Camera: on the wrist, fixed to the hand. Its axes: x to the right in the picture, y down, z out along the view.
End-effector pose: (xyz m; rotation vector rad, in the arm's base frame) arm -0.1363 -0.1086 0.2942 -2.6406 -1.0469 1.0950
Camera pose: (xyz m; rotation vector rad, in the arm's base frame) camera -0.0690 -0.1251 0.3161 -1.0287 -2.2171 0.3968
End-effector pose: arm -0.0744 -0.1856 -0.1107 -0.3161 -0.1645 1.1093
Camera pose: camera -0.0898 -0.1681 -0.1795 -0.1662 -0.1749 -0.4764
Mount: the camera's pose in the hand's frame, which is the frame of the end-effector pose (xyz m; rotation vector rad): 0.0108 0.0430 -0.0576 0.0264 0.1801 -1.5771
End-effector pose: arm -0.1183 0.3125 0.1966 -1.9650 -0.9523 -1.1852
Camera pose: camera -0.1043 0.2458 0.2219 0.6908 2.3187 1.8255
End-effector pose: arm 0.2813 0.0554 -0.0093 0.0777 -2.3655 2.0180
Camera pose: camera 0.2675 0.1188 -0.0420 1.2020 -1.2084 1.0850
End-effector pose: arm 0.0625 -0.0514 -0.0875 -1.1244 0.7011 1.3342
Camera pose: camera 0.0341 -0.1052 -0.1272 -1.2680 -0.1639 -0.1254
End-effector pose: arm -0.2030 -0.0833 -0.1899 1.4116 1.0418 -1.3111
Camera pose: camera -0.1476 -0.0368 -0.1966 -0.4463 -2.1709 1.9433
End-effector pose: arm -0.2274 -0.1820 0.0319 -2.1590 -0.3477 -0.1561
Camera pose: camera -0.2030 -0.2504 0.0339 -1.3388 -1.8157 -1.1623
